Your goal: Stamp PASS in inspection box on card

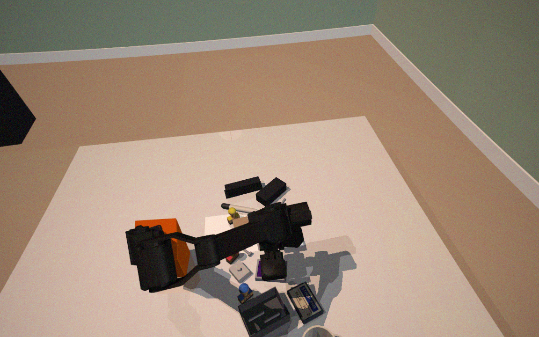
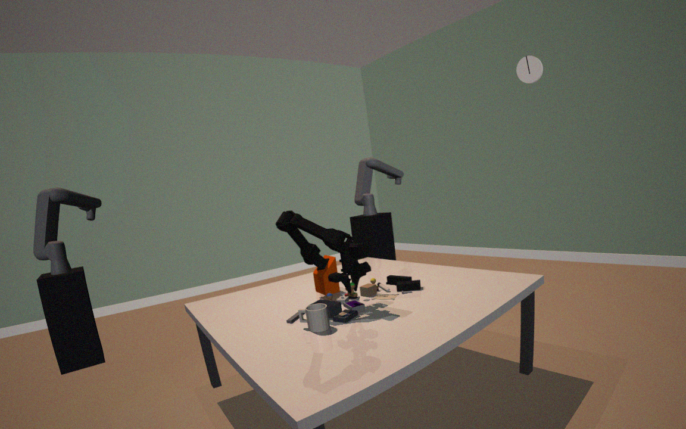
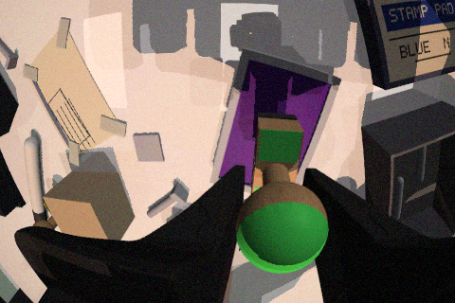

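Right now my gripper tip is 60 mm above the purple ink pad. Round my gripper tip: green-knobbed PASS stamp (right at my gripper tip); red-knobbed stamp (110 mm behind, 70 mm to the left, 50 mm below); blue-knobbed stamp (90 mm behind, 60 mm to the right, 50 mm below).
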